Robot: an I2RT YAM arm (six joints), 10 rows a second.
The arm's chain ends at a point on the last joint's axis. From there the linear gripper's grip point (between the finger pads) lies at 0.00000 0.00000 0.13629 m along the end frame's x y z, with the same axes.
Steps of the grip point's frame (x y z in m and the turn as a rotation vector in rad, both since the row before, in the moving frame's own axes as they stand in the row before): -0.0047, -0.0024, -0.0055, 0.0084, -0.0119, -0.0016; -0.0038, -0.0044, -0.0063, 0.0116, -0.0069, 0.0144; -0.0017, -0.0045, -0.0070, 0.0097, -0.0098, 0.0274; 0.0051, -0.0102, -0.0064, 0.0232, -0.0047, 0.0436; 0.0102, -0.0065, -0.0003, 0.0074, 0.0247, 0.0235; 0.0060, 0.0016, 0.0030, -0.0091, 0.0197, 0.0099
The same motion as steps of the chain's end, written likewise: -0.0031, -0.0013, -0.0055, 0.0084, -0.0119, -0.0016; -0.0029, -0.0028, -0.0063, 0.0116, -0.0069, 0.0144; -0.0004, -0.0032, -0.0070, 0.0097, -0.0098, 0.0274; 0.0057, -0.0070, -0.0064, 0.0232, -0.0047, 0.0436; 0.0068, -0.0055, -0.0003, 0.0074, 0.0247, 0.0235; 0.0033, 0.0003, 0.0030, -0.0091, 0.0197, 0.0099
